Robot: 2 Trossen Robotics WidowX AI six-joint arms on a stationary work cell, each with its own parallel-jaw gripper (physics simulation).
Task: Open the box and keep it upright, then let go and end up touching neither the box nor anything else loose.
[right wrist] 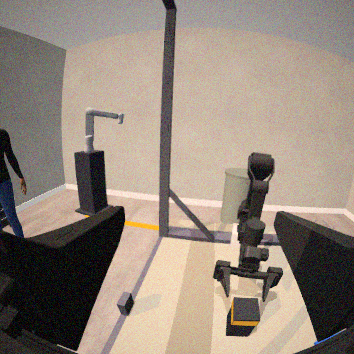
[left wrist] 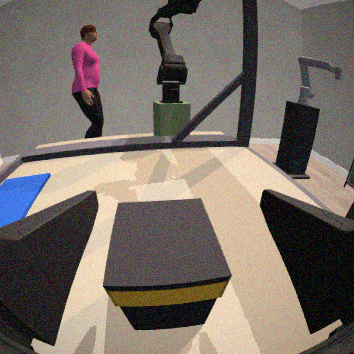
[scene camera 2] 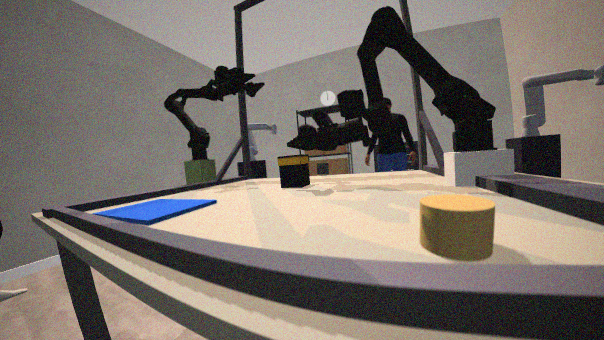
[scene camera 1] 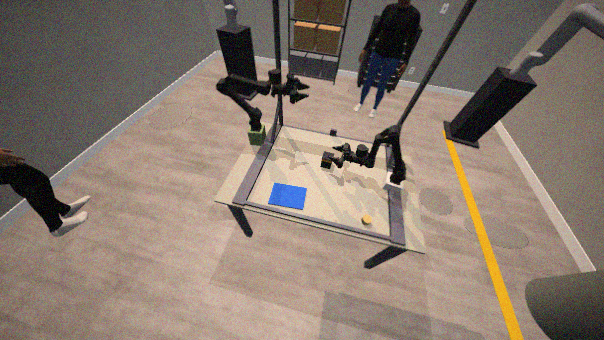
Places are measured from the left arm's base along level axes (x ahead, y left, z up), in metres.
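Pixels of known places: left gripper, between the fingertips: (right wrist: 245, 298) (left wrist: 181, 198) (scene camera 2: 295, 145) (scene camera 1: 330, 151); right gripper, between the fingertips: (right wrist: 203, 217) (scene camera 2: 259, 79) (scene camera 1: 309, 91); left arm's base, origin of its link: (scene camera 2: 473, 151) (scene camera 1: 395, 179); right arm's base, origin of its link: (left wrist: 170, 101) (scene camera 1: 256, 128).
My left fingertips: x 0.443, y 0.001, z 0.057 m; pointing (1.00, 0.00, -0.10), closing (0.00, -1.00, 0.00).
Ahead of a thing's pixels: the offset from my left fingertips to its top centre. "*": to the spot under its first point. Level surfaces: height alone.
The box @[dz -0.030, dx +0.005, dy +0.010 m] (scene camera 1: 327, 160) (scene camera 2: 295, 172) (left wrist: 167, 245) (right wrist: 245, 314) is black with a yellow band under a dark flat lid; it stands upright on the table and the lid looks closed. My left gripper (scene camera 1: 336, 153) (scene camera 2: 291, 144) (left wrist: 181, 198) (right wrist: 245, 298) is open and empty, close to the box at its right side in scene camera 1, with its fingers above lid height in scene camera 2. In the left wrist view the box shows between and below the spread fingers. My right gripper (scene camera 1: 306, 90) (scene camera 2: 258, 81) (right wrist: 203, 217) is open and empty, high up and far from the box.
A flat blue square @[* dz -0.116, dx +0.139, dy +0.351 m] (scene camera 1: 288, 196) (scene camera 2: 157, 210) (left wrist: 22, 197) lies on the table @[dz -0.124 m] (scene camera 1: 330, 200). A yellow cylinder @[dz -0.089, dx -0.331, dy +0.314 m] (scene camera 1: 366, 219) (scene camera 2: 457, 227) stands near the front right. A small dark block @[dz -0.067, dx +0.050, dy -0.302 m] (scene camera 1: 333, 132) (right wrist: 125, 303) is at the back edge. Dark frame rails and posts border the table.
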